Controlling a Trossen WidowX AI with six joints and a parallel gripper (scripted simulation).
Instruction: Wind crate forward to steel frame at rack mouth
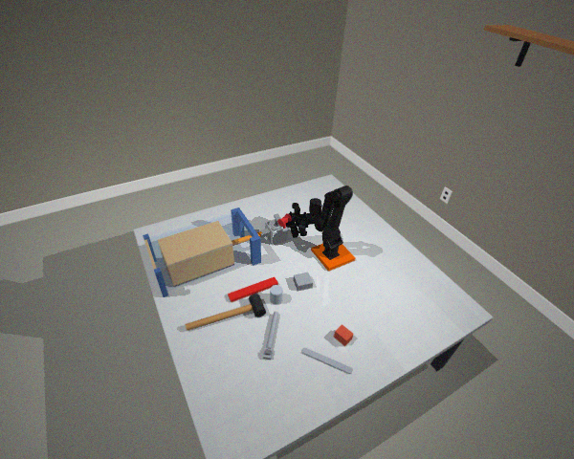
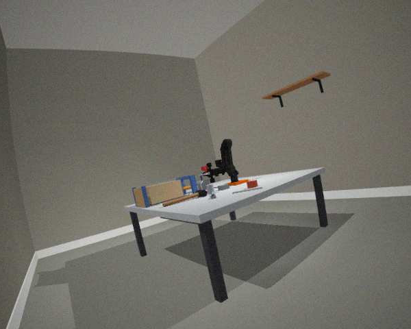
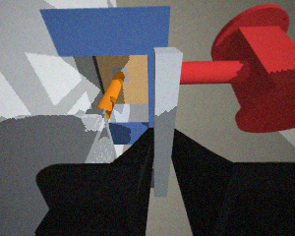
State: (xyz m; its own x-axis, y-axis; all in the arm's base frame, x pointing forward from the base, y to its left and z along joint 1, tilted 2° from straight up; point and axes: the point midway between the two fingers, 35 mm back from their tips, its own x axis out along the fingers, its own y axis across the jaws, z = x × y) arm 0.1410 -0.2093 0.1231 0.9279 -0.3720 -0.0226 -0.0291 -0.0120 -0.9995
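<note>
My gripper tip is now 5 cm to the right of the red knob and 4 cm below it. From my gripper tip the other things lie so: grey winch (11 cm below, 5 cm to the right, 4 cm behind); grey crank arm (2 cm to the left, 1 cm behind, 1 cm above); grey block (29 cm to the left, 13 cm below, 5 cm ahead).
</note>
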